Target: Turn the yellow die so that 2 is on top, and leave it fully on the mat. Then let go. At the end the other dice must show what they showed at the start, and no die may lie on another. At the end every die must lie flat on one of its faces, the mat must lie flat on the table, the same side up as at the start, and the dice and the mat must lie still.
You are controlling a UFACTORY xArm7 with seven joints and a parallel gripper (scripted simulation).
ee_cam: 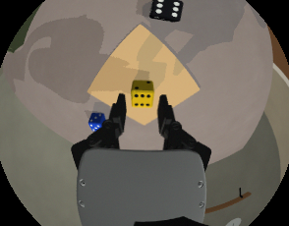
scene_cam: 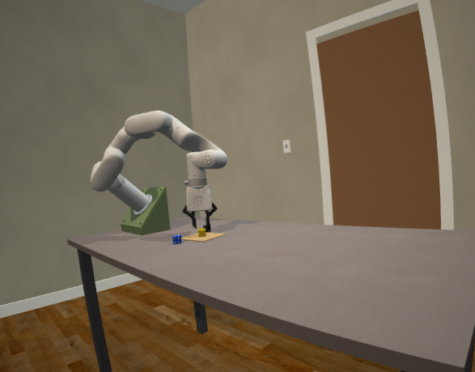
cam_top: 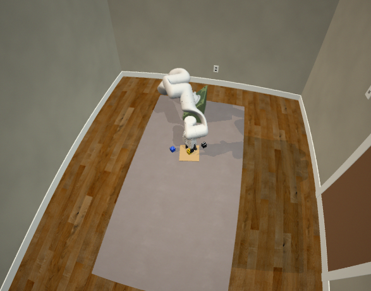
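The yellow die lies 40 mm below my hand. Round my hand: blue die (120 mm to the right, 40 mm below); black die (100 mm to the left, 80 mm behind, 40 mm below); tan mat (60 mm below).
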